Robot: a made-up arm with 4 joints.
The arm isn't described. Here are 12 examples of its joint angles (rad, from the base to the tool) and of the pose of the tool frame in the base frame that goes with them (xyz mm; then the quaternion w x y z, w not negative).
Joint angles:
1: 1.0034 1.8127 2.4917 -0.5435
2: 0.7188 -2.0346 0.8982 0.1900
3: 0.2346 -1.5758 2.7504 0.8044
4: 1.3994 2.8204 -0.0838 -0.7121
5: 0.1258 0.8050 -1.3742 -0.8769
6: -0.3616 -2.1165 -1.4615 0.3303
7: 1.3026 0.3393 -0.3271 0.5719
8: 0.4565 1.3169 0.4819 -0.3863
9: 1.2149 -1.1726 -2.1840 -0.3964
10: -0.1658 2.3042 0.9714 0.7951
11: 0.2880 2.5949 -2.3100 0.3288
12: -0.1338 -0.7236 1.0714 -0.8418
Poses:
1: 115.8 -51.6 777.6 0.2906 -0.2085 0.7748 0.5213
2: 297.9 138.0 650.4 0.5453 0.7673 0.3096 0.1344
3: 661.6 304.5 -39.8 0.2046 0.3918 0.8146 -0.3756
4: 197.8 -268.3 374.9 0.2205 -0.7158 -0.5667 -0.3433
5: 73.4 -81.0 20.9 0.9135 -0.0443 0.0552 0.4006
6: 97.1 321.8 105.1 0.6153 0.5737 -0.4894 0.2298
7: 279.8 187.9 78.3 0.7965 -0.3480 -0.4636 0.1717
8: 613.0 35.4 15.3 0.7294 -0.3667 -0.5299 -0.2296
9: 351.0 197.5 -30.2 0.0117 -0.1157 0.5736 -0.8108
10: 564.2 -228.5 15.5 0.3032 -0.9137 -0.1325 -0.2361
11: 130.5 233.9 556.0 0.0207 -0.4697 0.8349 0.2862
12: 717.5 207.4 -20.7 0.5707 0.2389 -0.0175 -0.7855
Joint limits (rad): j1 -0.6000..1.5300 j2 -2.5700..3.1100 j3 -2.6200..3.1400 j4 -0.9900..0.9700
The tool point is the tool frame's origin. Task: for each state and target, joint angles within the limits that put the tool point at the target. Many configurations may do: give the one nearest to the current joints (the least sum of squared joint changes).
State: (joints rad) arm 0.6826 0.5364 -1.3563 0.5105
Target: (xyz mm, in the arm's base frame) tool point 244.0 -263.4 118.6
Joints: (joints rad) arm 1.1497 0.5281 -1.5784 0.9700
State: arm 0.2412 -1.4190 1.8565 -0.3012
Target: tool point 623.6 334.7 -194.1
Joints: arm -0.0257 -1.8802 2.4792 -0.3399
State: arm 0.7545 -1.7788 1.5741 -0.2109
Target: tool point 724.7 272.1 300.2
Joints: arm 0.2274 -2.2580 1.6395 -0.2558
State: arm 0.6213 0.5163 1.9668 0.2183
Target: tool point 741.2 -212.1 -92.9
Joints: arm -0.2824 0.6666 2.0867 -0.0821
